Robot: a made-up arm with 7 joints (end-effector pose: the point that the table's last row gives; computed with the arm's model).
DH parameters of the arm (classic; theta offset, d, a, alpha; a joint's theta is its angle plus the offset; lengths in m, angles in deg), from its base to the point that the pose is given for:
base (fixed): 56.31 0 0.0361 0
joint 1: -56.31 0.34 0 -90
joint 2: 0 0 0.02 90
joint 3: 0 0.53 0.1 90
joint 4: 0 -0.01 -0.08 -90
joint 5: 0 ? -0.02 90
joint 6: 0 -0.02 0.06 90
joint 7: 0 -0.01 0.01 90
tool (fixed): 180 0.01 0 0
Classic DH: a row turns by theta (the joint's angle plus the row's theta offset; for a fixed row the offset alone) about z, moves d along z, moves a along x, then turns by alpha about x.
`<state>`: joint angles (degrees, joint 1 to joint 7).
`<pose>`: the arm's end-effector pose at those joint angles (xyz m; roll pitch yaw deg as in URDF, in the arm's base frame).
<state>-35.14 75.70 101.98 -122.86 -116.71 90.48 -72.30</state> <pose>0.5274 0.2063 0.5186 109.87 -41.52 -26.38</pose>
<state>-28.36 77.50 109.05 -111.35 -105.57 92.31 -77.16</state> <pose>0.5638 0.2400 0.5953 114.80 -28.96 -25.35</pose>
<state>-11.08 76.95 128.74 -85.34 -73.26 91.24 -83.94</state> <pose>0.6091 0.2689 0.7932 129.66 6.80 -8.87</pose>
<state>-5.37 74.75 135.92 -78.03 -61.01 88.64 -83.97</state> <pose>0.6049 0.2665 0.8574 136.28 17.46 3.53</pose>
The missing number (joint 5, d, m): 0.34
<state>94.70 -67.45 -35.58 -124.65 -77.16 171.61 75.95</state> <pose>0.2033 -0.1683 0.8941 -27.33 50.00 125.84</pose>
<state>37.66 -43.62 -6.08 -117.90 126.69 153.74 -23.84</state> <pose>0.1303 -0.0401 0.9517 -31.56 -6.72 149.19</pose>
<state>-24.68 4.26 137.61 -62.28 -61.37 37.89 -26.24</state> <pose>-0.0803 0.3880 1.1046 132.84 -21.20 -91.84</pose>
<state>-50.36 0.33 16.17 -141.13 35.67 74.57 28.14</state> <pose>0.4103 -0.2137 0.6097 109.23 -72.81 89.89</pose>
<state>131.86 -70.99 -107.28 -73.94 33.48 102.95 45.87</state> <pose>0.8556 -0.2466 0.4812 -13.75 -57.57 -162.26</pose>
